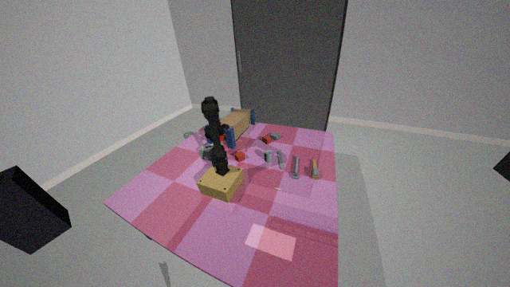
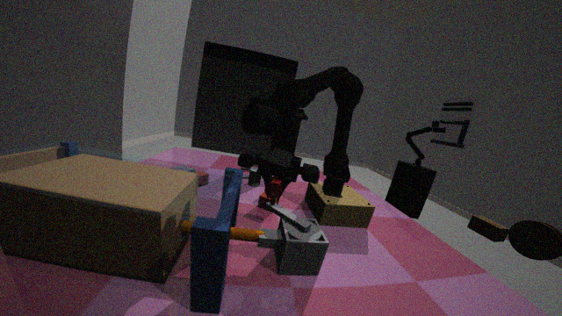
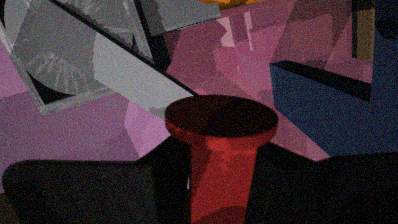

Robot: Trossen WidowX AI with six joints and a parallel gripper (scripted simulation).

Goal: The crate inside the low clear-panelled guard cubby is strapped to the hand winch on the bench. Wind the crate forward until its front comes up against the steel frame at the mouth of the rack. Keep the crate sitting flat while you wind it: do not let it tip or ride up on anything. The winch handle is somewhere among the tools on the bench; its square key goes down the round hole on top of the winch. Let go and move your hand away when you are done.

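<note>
The red-knobbed winch handle lies 30 mm behind my gripper tip, 20 mm to the left of it and 10 mm below it. Also, from my gripper tip: blue steel frame (90 mm to the left, 80 mm ahead, 10 mm below); then red knob (20 mm above); then grey hand winch (90 mm behind, 80 mm below, 50 mm to the left).
</note>
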